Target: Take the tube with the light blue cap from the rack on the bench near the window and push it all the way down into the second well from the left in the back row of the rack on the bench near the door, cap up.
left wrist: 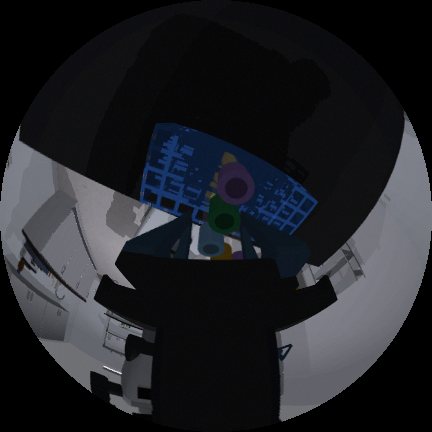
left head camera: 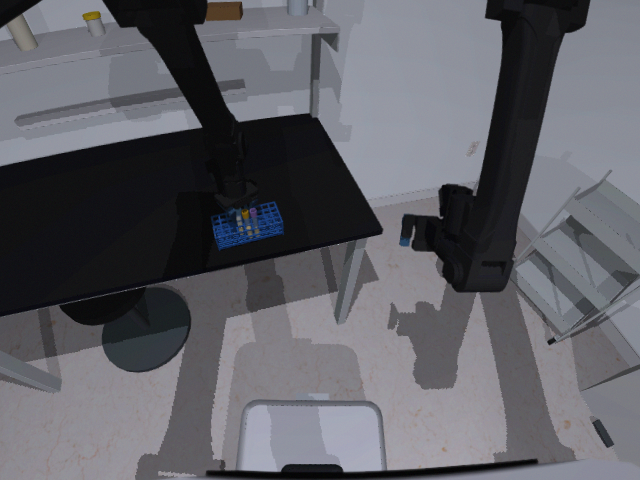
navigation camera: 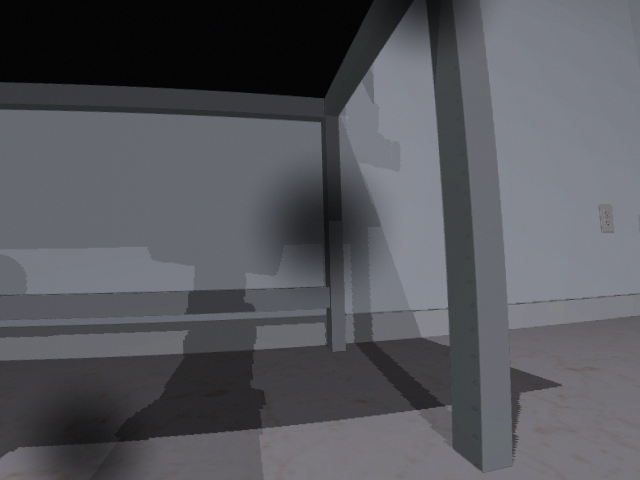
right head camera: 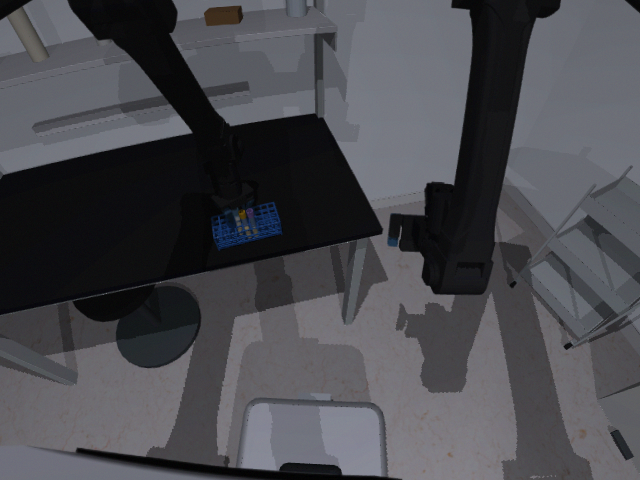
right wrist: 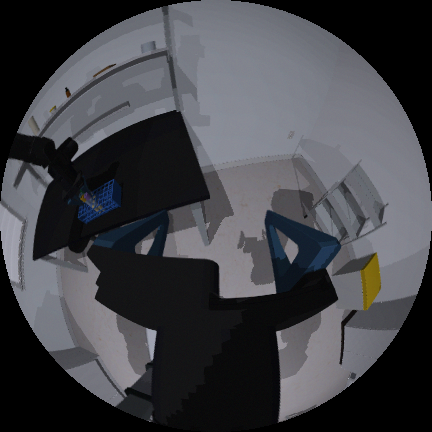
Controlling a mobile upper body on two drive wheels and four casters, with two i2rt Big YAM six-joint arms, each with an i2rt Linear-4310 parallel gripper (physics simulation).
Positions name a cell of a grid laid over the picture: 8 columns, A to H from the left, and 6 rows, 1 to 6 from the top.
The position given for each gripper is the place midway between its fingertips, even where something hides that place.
Note:
In view: the left gripper (left wrist: D4), the right gripper (left head camera: F3) and a blue tube rack (left head camera: C3).
The blue tube rack shows as well in the left wrist view (left wrist: D3), in the right head camera view (right head camera: C3) and in the right wrist view (right wrist: C3). The right gripper is seen too in the right head camera view (right head camera: F3) and in the right wrist view (right wrist: E3). The navigation camera view misses the blue tube rack: it is out of frame.

